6 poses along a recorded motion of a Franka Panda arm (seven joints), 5.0 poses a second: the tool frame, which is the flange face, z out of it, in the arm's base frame.
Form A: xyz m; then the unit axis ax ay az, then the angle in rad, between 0 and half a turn.
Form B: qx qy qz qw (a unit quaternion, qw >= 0); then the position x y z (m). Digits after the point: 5 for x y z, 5 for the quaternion.
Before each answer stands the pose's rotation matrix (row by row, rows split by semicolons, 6 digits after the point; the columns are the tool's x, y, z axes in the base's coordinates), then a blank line. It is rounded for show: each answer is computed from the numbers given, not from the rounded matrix.
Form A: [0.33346 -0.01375 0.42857 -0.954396 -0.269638 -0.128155 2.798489]
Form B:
0.826938 0.542797 0.146783; 0.456571 -0.800543 0.388167; 0.328202 -0.253973 -0.909825

[-0.94039 -0.26568 -0.12627 0.17071 0.33346 -0.01375 0.42857]
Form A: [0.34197 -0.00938 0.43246 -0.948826 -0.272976 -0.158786 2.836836]
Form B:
0.805138 0.553724 0.212469; 0.458433 -0.808322 0.369398; 0.376288 -0.200014 -0.904656

[-0.93783 -0.26981 -0.15695 0.15179 0.34197 -0.00938 0.43246]
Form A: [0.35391 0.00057 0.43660 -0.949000 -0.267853 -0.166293 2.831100]
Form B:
0.805956 0.547038 0.226242; 0.445423 -0.812123 0.376900; 0.389915 -0.202992 -0.898199

[-0.93759 -0.26463 -0.16429 0.15462 0.35391 0.00057 0.43660]
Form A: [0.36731 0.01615 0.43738 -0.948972 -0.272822 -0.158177 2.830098]
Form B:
0.805882 0.553820 0.209373; 0.456864 -0.806595 0.375074; 0.376603 -0.206611 -0.903041

[-0.93749 -0.26952 -0.15626 0.15512 0.36731 0.01615 0.43738]
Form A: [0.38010 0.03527 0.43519 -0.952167 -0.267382 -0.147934 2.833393]
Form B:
0.817645 0.542064 0.193970; 0.452314 -0.813264 0.366080; 0.356187 -0.211588 -0.910143

[-0.94088 -0.26421 -0.14618 0.15349 0.38010 0.03527 0.43519]
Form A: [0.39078 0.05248 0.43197 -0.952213 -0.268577 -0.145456 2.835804]
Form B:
0.817746 0.543410 0.189731; 0.455832 -0.812689 0.362979; 0.351439 -0.210339 -0.912276

[-0.94110 -0.26544 -0.14376 0.15230 0.39078 0.05248 0.43197]
